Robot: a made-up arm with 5 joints.
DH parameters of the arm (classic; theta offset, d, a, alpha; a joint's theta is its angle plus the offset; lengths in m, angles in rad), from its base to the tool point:
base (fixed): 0 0 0.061 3.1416
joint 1: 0 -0.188 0.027 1.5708
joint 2: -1.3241 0 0.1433 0
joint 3: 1.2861 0 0.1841 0
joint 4: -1.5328 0.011 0 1.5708
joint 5: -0.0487 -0.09 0 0
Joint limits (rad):
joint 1: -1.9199..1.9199
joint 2: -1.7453..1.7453
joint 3: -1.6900..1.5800
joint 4: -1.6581..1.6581
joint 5: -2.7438..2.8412
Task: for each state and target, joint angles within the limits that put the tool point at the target. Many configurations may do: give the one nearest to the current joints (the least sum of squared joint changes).
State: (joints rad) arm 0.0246 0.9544 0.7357 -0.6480 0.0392
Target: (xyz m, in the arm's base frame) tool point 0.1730 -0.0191 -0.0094
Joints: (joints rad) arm 0.2659 0.8724 1.0928 -0.6345 0.0392
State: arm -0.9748 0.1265 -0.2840 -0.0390 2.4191
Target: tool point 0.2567 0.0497 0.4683
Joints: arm -0.1942 -0.6387 0.0384 0.1621 2.4191
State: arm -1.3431 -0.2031 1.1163 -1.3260 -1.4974
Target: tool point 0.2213 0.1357 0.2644
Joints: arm -0.6501 -0.4127 1.1795 -1.4624 -1.4974
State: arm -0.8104 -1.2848 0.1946 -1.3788 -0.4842
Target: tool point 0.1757 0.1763 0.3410
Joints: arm -0.9417 -0.6311 0.9318 -1.1567 -0.4842
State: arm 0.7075 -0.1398 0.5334 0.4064 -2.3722
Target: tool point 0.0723 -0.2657 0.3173
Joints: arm 1.5697 -0.4540 0.3912 0.3964 -2.3722
